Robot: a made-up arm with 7 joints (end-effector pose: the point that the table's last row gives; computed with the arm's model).
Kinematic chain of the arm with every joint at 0, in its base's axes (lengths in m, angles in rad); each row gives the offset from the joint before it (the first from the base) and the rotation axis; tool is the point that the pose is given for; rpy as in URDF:
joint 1: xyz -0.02 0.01 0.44 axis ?
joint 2: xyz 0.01 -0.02 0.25 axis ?
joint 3: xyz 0 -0.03 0.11 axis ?
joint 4: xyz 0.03 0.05 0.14 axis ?
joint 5: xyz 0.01 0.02 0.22 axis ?
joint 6: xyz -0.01 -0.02 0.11 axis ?
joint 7: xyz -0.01 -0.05 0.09 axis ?
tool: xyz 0 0 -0.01 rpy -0.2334 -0.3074 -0.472
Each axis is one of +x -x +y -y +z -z.
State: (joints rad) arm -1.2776 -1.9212 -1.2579 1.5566 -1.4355 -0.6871 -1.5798
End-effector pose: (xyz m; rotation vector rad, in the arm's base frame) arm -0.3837 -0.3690 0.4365 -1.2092 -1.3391 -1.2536
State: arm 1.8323 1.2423 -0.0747 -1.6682 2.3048 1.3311 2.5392
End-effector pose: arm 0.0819 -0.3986 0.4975 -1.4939 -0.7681 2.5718
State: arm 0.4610 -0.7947 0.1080 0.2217 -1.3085 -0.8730 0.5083
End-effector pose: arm 0.4589 0.2110 1.0848 -0.7891 1.1486 -1.5164
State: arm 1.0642 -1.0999 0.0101 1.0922 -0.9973 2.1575 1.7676
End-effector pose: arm 0.1795 0.4886 0.6888 0.2526 0.6068 0.8713
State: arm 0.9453 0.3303 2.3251 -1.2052 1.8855 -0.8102 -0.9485
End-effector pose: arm 0.2647 -0.2311 1.1601 -1.3636 1.6477 -0.1230
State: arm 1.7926 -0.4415 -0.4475 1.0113 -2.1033 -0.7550 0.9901
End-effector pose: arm -0.0048 0.5550 1.0152 -0.4775 -0.4845 -1.6124
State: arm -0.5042 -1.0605 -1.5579 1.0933 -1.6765 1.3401 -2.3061
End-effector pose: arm 0.2462 -0.5435 0.7491 0.4959 -1.1373 -1.9119
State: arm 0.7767 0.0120 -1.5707 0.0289 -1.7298 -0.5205 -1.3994
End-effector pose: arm 0.0360 0.0383 1.3542 -0.7977 1.8231 -1.6285
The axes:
joint 1: +z
joint 2: -y
joint 3: +z
joint 4: +y
joint 5: +z
joint 6: -y
joint 7: +x

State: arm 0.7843 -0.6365 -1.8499 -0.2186 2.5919 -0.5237 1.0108
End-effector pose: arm 0.3779 0.3344 1.1323 -0.4688 1.2770 0.5306
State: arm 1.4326 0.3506 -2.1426 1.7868 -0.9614 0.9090 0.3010
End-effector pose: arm 0.3957 -0.2618 0.8844 -0.7083 0.9448 -1.0299
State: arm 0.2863 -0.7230 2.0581 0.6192 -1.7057 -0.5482 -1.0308
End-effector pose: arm 0.2494 0.2023 1.2542 -1.7139 -0.1927 1.0712
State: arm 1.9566 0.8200 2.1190 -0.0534 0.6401 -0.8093 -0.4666
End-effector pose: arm 0.1617 -0.4755 1.0727 -0.1314 1.7214 -1.0227
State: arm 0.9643 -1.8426 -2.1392 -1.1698 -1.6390 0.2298 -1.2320
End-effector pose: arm -0.0362 0.3456 0.3083 1.1222 1.6248 1.6543
